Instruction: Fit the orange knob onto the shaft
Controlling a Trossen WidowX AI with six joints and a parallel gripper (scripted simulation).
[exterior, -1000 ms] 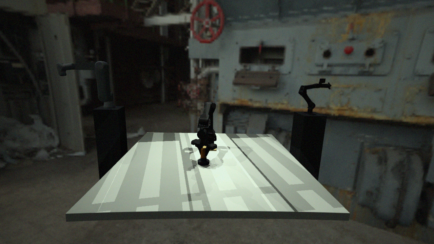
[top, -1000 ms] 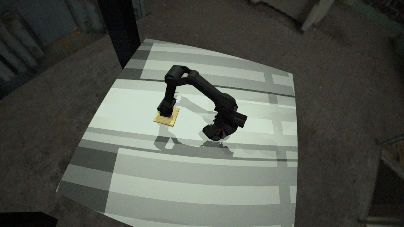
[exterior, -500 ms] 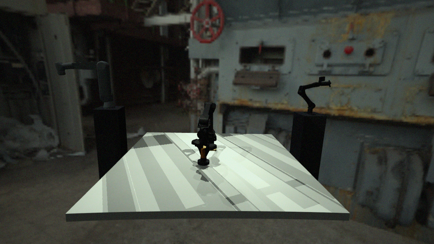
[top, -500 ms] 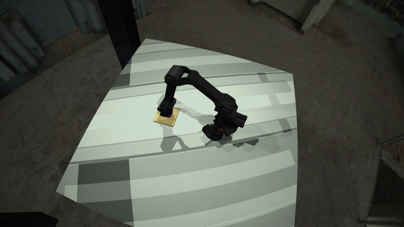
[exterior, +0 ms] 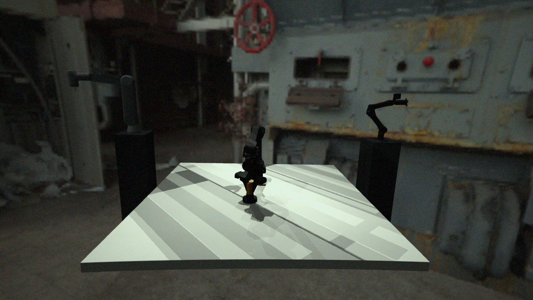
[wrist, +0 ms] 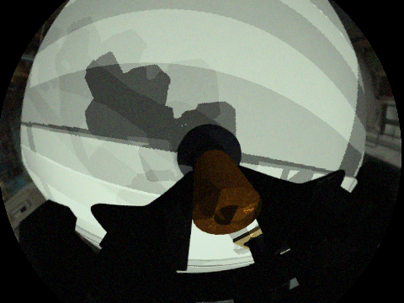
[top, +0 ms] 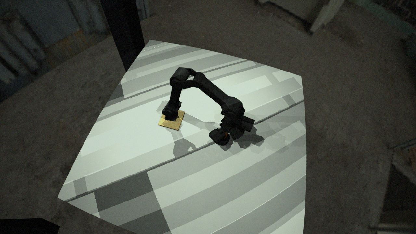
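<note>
My gripper tip is 2 cm below the orange knob. The rest, counted from my gripper tip: round pedestal: 2 cm below.
</note>
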